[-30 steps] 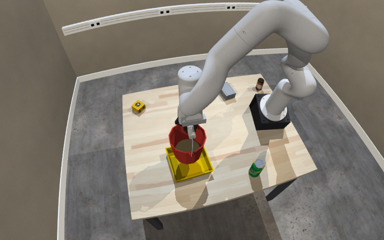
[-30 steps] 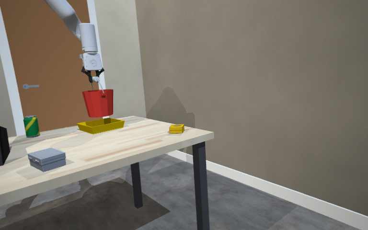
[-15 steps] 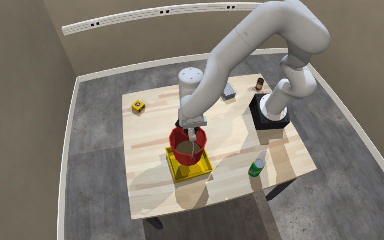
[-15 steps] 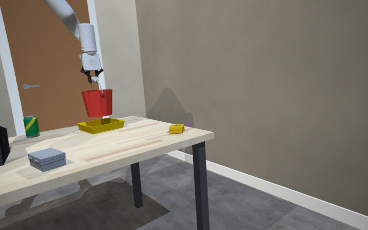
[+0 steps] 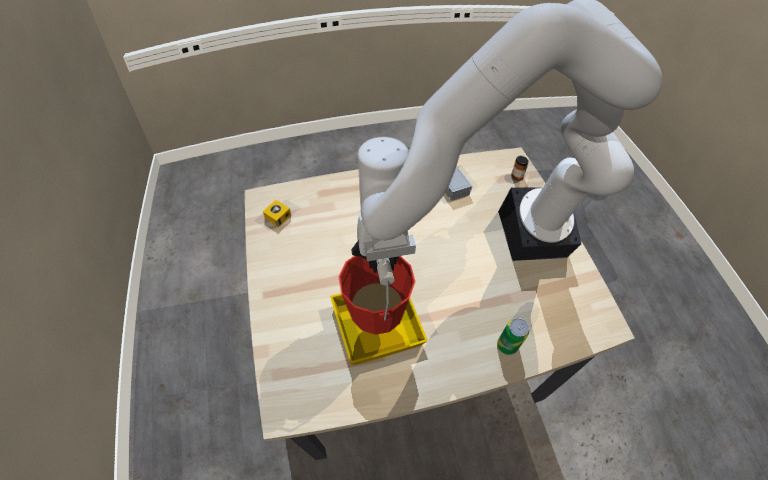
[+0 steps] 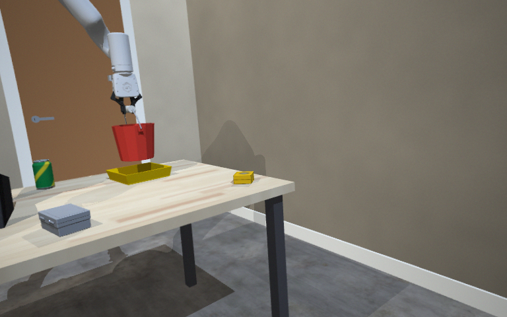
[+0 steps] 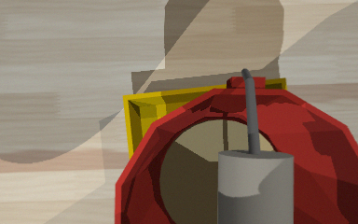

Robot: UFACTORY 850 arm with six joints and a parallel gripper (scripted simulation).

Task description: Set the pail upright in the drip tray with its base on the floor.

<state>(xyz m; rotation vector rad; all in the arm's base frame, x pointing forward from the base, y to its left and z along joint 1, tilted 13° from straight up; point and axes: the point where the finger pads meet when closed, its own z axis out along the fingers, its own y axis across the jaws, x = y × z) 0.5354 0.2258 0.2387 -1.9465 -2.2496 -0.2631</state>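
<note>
Right now the pail handle is 3 cm below my hand. Also, from my hand: red pail (9 cm below, 1 cm ahead); then yellow drip tray (30 cm below, 1 cm ahead); then green can (35 cm behind, 25 cm below, 9 cm to the left).
</note>
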